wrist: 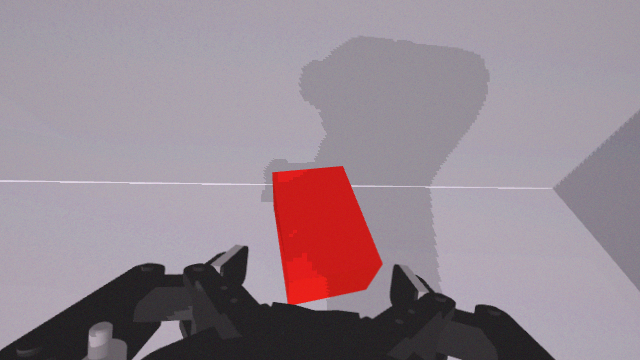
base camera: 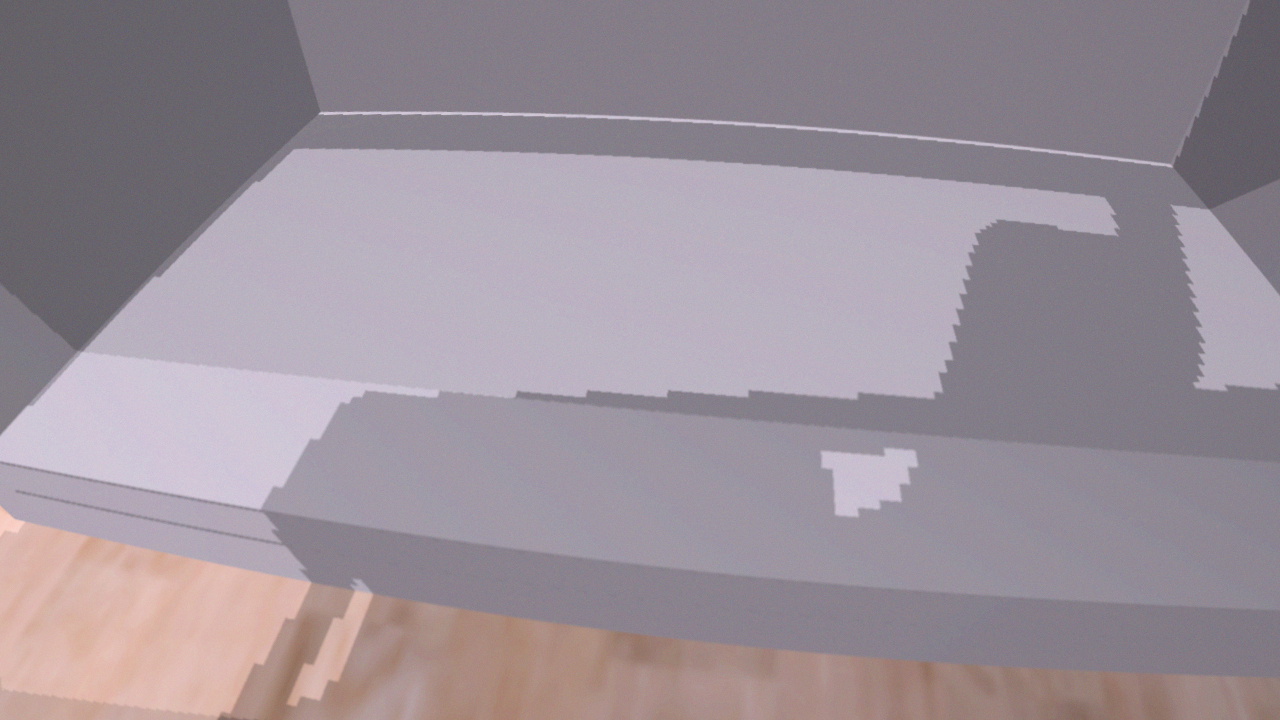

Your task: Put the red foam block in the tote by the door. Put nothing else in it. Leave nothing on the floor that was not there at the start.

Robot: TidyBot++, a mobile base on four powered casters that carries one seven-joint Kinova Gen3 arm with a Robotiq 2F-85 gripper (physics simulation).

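Places are measured from the arm's base along level axes (x ahead, y left, z up), in millimetres.
Pixels of known places: gripper, between the fingertips: [wrist: 318,271].
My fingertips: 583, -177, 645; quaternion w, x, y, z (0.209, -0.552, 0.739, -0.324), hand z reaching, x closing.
Note:
Behind a point stands the place of what it marks, as x, y, z.
The red foam block [wrist: 320,215] {626, -187, 639} shows in the wrist view, tilted a little, with its near end between my open fingertips. My gripper [wrist: 318,271] {583, -177, 645} is open, with one finger on each side of the block's near end and nothing held. From this view I cannot tell how far below the fingertips the block lies. The block and the gripper do not show in the base camera view. The tote does not show in either view.
A raised grey surface [base camera: 581,268] {484, 55, -320} with a thick front edge [base camera: 680,608] {261, -6, -360} has a back wall [base camera: 716,62] {713, -50, -264} and a left side wall [base camera: 152,134] {550, 376, -236}. A right side wall [wrist: 610,200] {610, -477, 630} shows in the wrist view. Wooden floor [base camera: 465,667] {243, 106, -396} lies in front. Arm shadows fall on the surface.

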